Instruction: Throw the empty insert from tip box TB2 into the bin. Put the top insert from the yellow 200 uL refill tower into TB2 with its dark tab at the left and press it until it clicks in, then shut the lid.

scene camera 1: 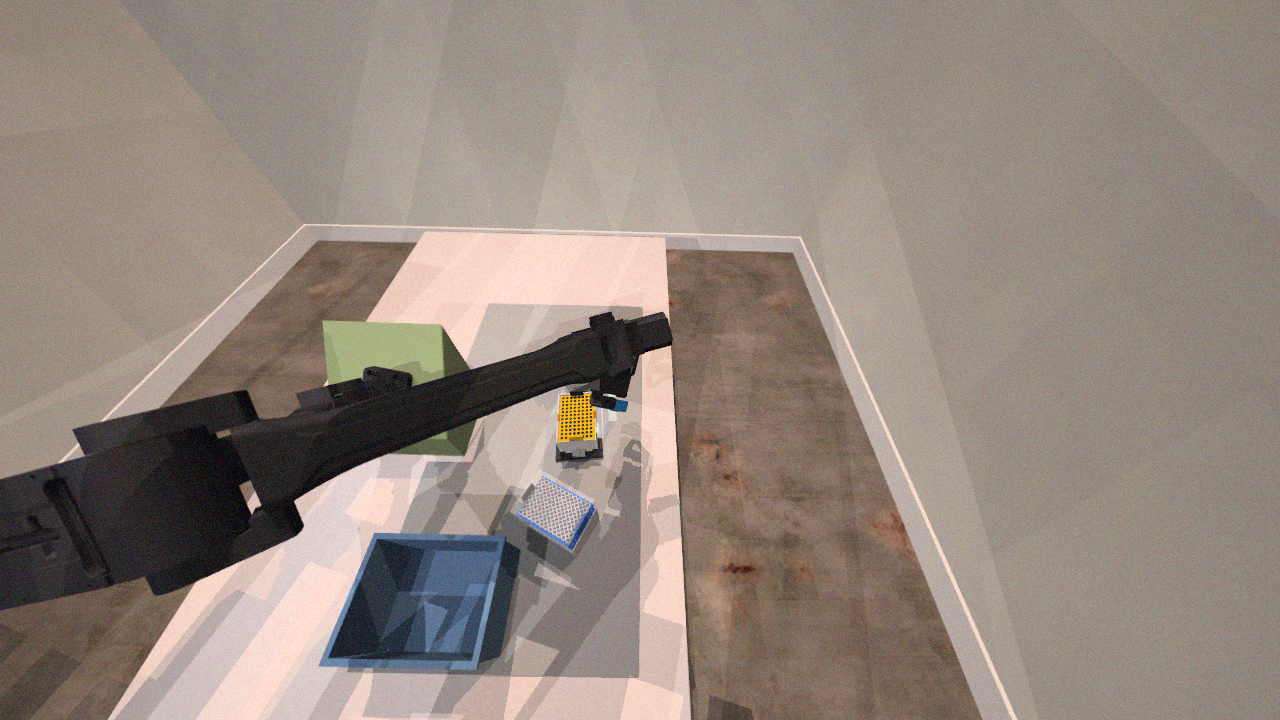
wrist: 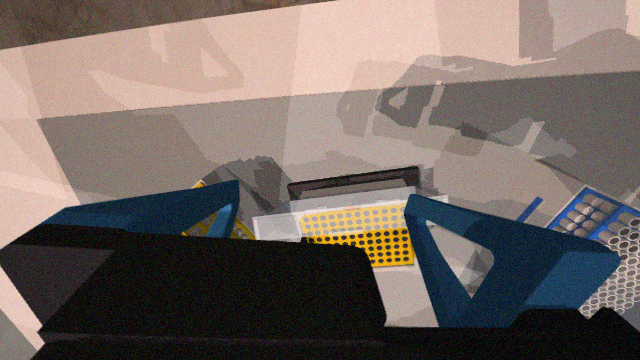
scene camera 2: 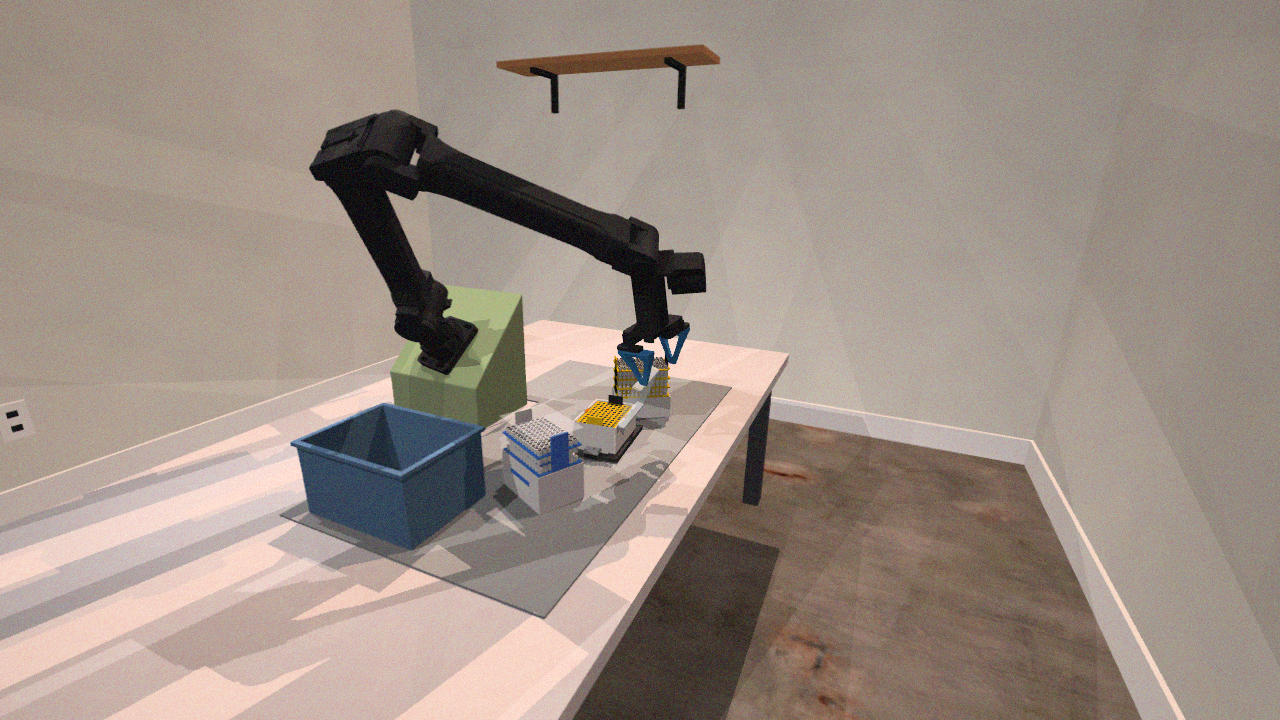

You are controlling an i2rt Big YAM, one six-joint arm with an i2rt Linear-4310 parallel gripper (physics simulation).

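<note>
Tip box TB2 (scene camera 1: 579, 445) (scene camera 2: 606, 437) stands on the mat, its lid (scene camera 2: 646, 390) (wrist: 275, 227) open and tilted. The empty yellow insert (scene camera 1: 576, 416) (scene camera 2: 604, 414) (wrist: 387, 250) sits in it; the lid overlaps part of it in the wrist view. The yellow refill tower (scene camera 2: 656, 385) (wrist: 243, 231) stands beyond TB2, its tips showing in scene camera 2; the arm hides it in scene camera 1, and the left finger covers most of it in the wrist view. My gripper (scene camera 2: 661, 372) (wrist: 325, 197) is open and empty, low above the TB2 and tower area. The bin (scene camera 1: 438, 540) (scene camera 2: 353, 483) is blue and open-topped.
A blue-and-white tip tower (scene camera 1: 554, 510) (scene camera 2: 543, 461) (wrist: 620, 270) stands between TB2 and the bin. A green sloped block (scene camera 1: 384, 344) (scene camera 2: 501, 358) stands by the arm's base. The grey mat (scene camera 1: 617, 644) (scene camera 2: 537, 582) lies under the boxes, near the table edge. A wall shelf (scene camera 2: 608, 60) hangs behind.
</note>
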